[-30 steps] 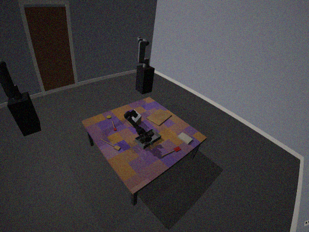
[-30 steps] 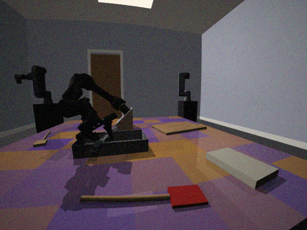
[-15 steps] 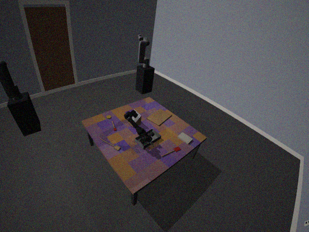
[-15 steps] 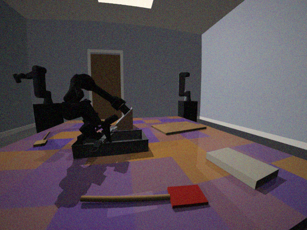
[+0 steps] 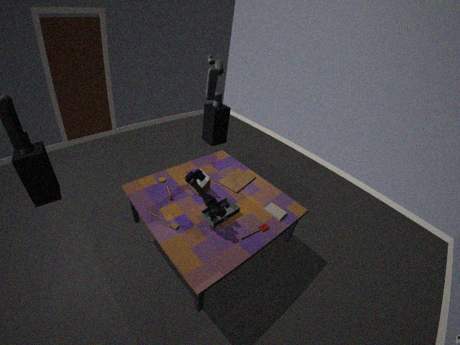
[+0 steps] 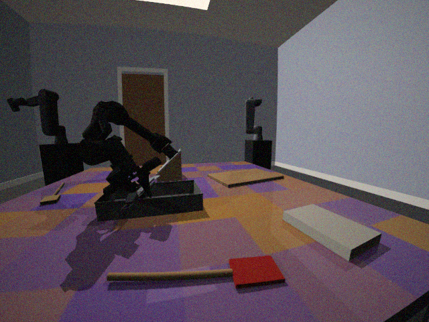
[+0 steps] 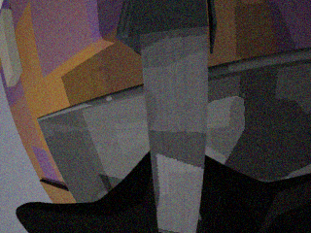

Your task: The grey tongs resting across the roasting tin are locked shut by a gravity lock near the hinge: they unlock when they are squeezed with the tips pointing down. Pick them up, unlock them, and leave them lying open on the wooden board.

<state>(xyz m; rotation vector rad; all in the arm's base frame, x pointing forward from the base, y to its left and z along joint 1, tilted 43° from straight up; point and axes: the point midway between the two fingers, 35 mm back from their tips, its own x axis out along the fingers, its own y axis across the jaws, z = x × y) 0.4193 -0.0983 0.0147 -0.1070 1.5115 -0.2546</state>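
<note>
Now: gripper tip 40 mm past the roasting tin, 10 mm to the right of it and 10 mm above it. The rest, counted from my gripper tip: wooden board: 330 mm behind, 460 mm to the left, 30 mm below; white block: 220 mm ahead, 450 mm to the left, 20 mm below; red spatula: 290 mm ahead, 150 mm to the left, 30 mm below.
</note>
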